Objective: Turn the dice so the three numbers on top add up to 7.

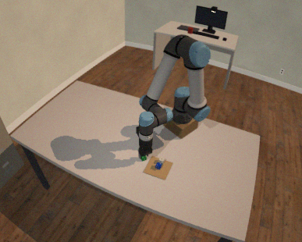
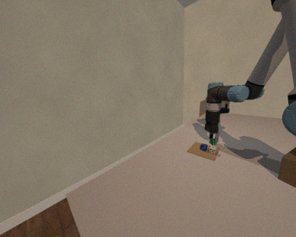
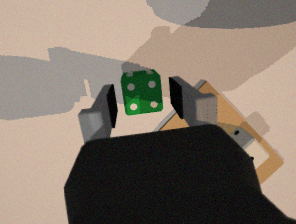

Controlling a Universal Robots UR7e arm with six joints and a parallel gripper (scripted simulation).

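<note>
The green die lies 30 mm below my hand. From my hand the other things lie so: white die (110 mm to the left, 20 mm below, 10 mm behind); then blue die (110 mm to the left, 30 mm ahead, 20 mm below); then tan mat (110 mm to the left, 40 mm below, 30 mm ahead).
</note>
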